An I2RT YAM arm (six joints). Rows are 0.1 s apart.
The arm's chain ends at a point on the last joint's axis. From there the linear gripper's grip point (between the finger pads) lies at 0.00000 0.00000 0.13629 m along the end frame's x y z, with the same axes.
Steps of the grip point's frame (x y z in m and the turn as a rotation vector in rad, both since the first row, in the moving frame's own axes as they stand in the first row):
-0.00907 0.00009 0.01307 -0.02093 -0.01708 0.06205
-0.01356 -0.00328 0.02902 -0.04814 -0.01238 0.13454
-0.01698 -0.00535 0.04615 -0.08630 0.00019 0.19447
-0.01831 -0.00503 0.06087 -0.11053 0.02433 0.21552
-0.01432 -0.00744 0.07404 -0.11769 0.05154 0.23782
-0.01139 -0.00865 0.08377 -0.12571 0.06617 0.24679
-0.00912 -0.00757 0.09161 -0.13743 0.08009 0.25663
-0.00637 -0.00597 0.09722 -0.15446 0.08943 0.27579
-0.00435 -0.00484 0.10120 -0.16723 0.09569 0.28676
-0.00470 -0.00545 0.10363 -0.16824 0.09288 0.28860
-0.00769 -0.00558 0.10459 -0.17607 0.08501 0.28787
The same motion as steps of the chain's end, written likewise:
-0.00666 -0.00269 0.01312 -0.02093 -0.01708 0.06205
-0.01144 -0.00971 0.02919 -0.04814 -0.01238 0.13454
-0.01587 -0.01703 0.04666 -0.08630 0.00019 0.19447
-0.01998 -0.02030 0.06174 -0.11053 0.02433 0.21552
-0.01936 -0.02412 0.07516 -0.11769 0.05154 0.23782
-0.01819 -0.02666 0.08514 -0.12571 0.06617 0.24679
-0.01749 -0.02741 0.09332 -0.13743 0.08009 0.25663
-0.01546 -0.02831 0.09937 -0.15446 0.08943 0.27579
-0.01390 -0.02903 0.10370 -0.16723 0.09569 0.28676
-0.01383 -0.02973 0.10612 -0.16824 0.09288 0.28860
-0.01562 -0.03075 0.10717 -0.17607 0.08501 0.28787

